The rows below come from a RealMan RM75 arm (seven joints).
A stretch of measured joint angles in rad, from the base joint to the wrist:
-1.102 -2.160 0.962 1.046 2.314 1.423 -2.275
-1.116 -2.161 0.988 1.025 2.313 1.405 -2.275
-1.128 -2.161 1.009 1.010 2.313 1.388 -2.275
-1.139 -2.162 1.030 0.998 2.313 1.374 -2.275
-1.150 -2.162 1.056 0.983 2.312 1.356 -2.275
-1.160 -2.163 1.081 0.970 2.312 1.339 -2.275
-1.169 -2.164 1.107 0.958 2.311 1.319 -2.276
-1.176 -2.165 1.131 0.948 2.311 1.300 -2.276
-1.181 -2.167 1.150 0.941 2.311 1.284 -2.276
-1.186 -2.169 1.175 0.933 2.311 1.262 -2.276
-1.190 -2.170 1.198 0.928 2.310 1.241 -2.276
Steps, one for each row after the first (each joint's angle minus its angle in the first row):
-0.014 -0.001 0.026 -0.021 -0.001 -0.018 0.000
-0.026 -0.001 0.047 -0.036 -0.001 -0.035 0.000
-0.037 -0.002 0.068 -0.048 -0.001 -0.049 0.000
-0.048 -0.002 0.094 -0.063 -0.002 -0.067 0.000
-0.058 -0.003 0.119 -0.076 -0.002 -0.084 0.000
-0.067 -0.004 0.145 -0.088 -0.003 -0.104 -0.001
-0.074 -0.005 0.169 -0.098 -0.003 -0.123 -0.001
-0.079 -0.007 0.188 -0.105 -0.003 -0.139 -0.001
-0.084 -0.009 0.213 -0.113 -0.003 -0.161 -0.001
-0.088 -0.010 0.236 -0.118 -0.004 -0.182 -0.001

